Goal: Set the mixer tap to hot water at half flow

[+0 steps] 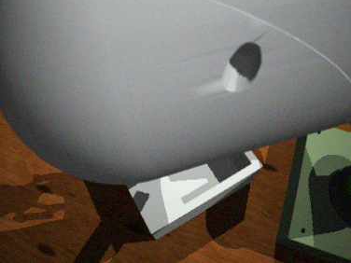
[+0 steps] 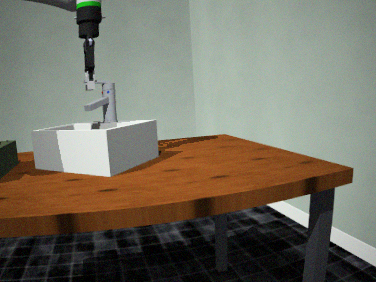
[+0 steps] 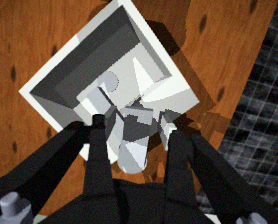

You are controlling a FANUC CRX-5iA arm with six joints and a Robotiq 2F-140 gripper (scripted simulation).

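The grey lever is 20 mm ahead of my hand. The rest, counted from my hand: mixer tap (50 mm below, 40 mm ahead, 10 mm to the right); then white basin (240 mm below, 80 mm to the right, 10 mm behind).
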